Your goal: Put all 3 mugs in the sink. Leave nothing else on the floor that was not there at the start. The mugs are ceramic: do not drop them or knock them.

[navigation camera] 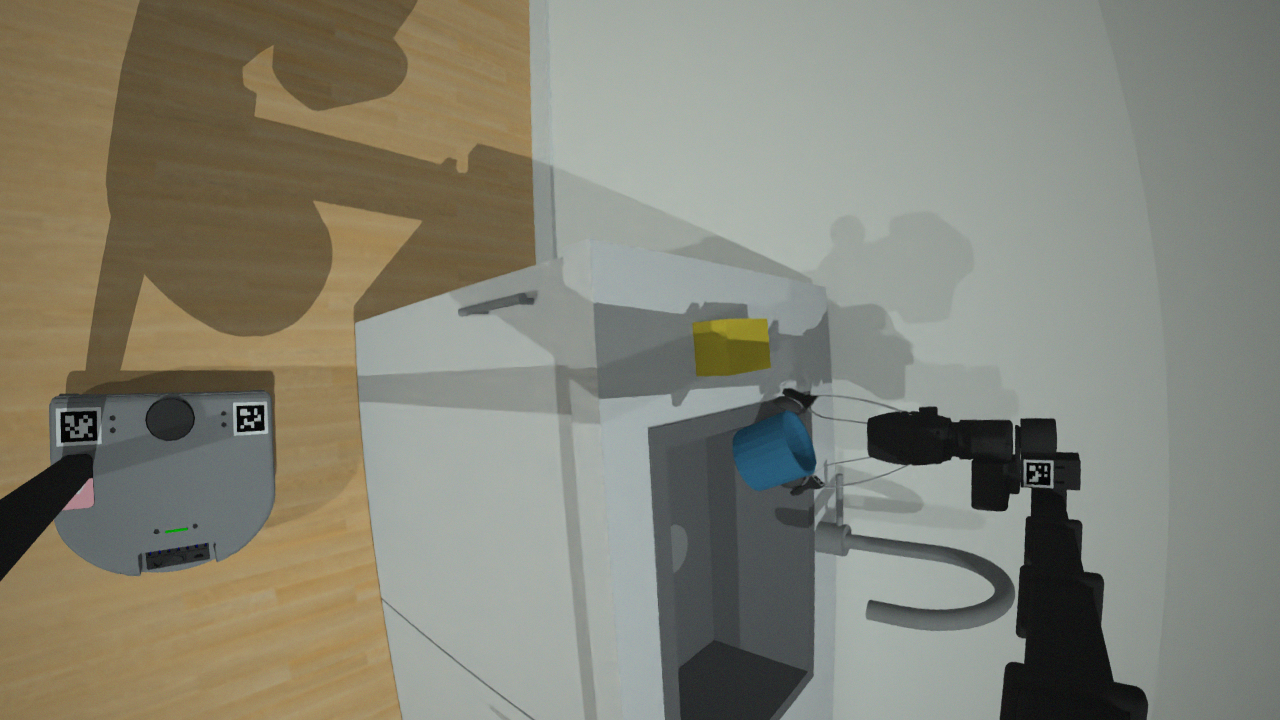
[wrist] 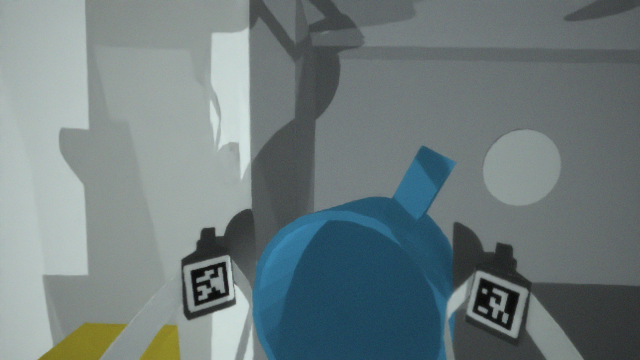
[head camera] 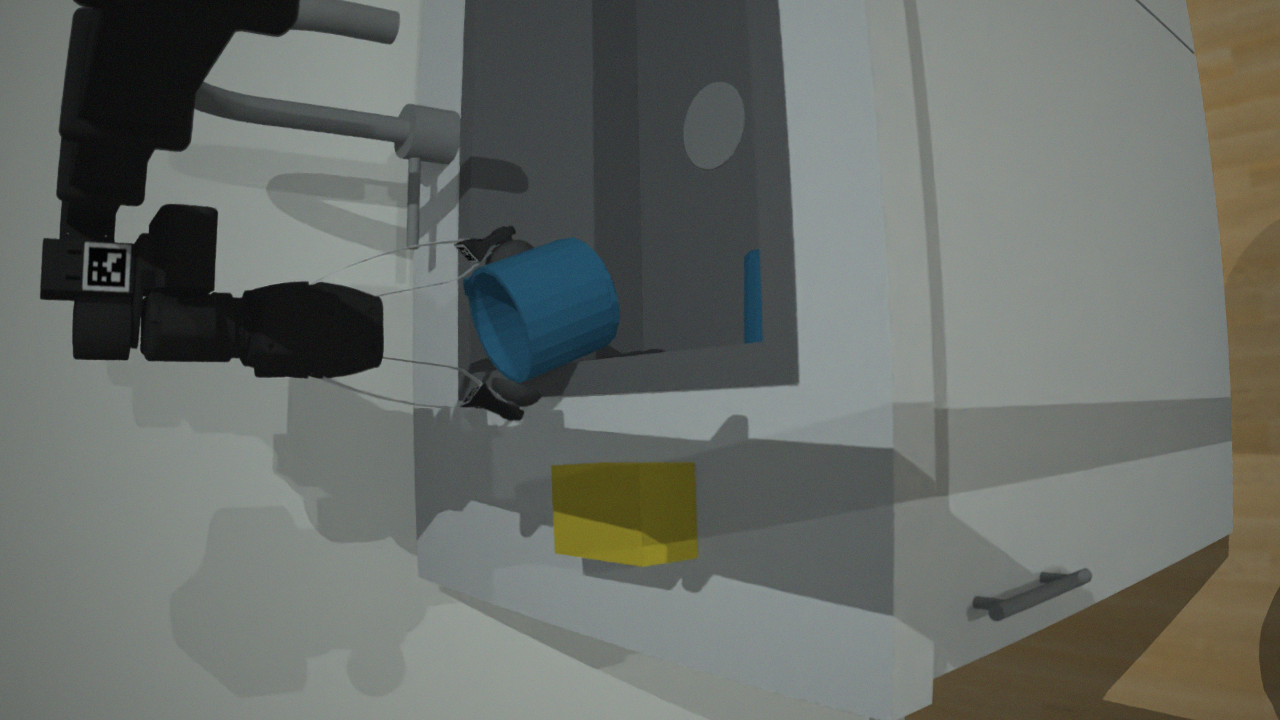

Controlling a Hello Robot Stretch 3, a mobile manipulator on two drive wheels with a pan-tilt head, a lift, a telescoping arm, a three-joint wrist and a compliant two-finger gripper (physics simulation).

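Places are measured from the robot's base along level axes (x ahead, y left, z up), in centimetres.
Where they show: gripper, between the fingertips: [wrist: 347, 242]; robot's base, origin of its link: [navigation camera: 170, 416].
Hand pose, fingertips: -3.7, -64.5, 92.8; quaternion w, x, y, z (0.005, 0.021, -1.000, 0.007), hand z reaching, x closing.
Observation:
Each offset is from my fingertips to the top centre of the thing, as dx, dy, dz. "spot": to the spot under its first point.
My gripper [head camera: 515, 319] [navigation camera: 793, 443] [wrist: 347, 242] is shut on a blue mug {-1.8, +0.6, +5.9} [head camera: 572, 300] [navigation camera: 769, 452] [wrist: 350, 300], with one finger on each side. The mug is tilted between the fingers, and its handle shows at the upper right in the wrist view. The held mug is over the back corner of the grey sink {spot: -24.9, -15.1, -8.8} [head camera: 537, 89] [navigation camera: 742, 555] [wrist: 400, 100], near the end by the yellow block; its exact height is unclear. Another blue mug {-2.0, +10.6, -12.8} [head camera: 752, 295] is in the sink by the front wall, mostly hidden by the rim. A third mug does not show.
A yellow block {+13.0, +12.3, +2.7} [head camera: 626, 510] [navigation camera: 729, 347] [wrist: 100, 340] sits on the counter beside the sink end. A grey faucet {spot: -19.1, -17.7, +1.7} [head camera: 429, 134] [navigation camera: 832, 538] stands behind the sink, close to the gripper. The robot base [navigation camera: 192, 483] is on the wooden floor before the cabinet.

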